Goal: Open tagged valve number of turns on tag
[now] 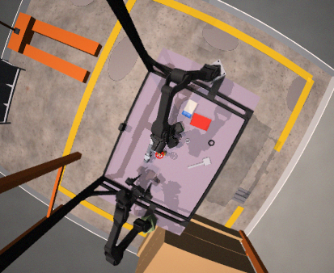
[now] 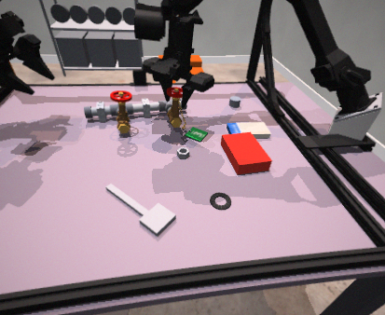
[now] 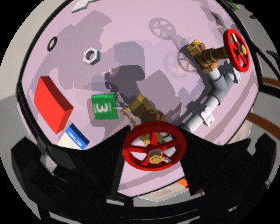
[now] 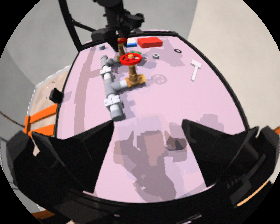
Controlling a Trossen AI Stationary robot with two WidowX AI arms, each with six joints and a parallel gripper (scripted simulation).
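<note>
The green tag lies 10 cm below my left hand, 6 cm ahead of it and 4 cm to the left of it. The rest, counted from my left hand: red block (17 cm ahead, 14 cm to the left, 9 cm below); grey nut (15 cm ahead, 9 cm below, 1 cm to the right); flat grey wrench (30 cm ahead, 12 cm to the right, 10 cm below).
</note>
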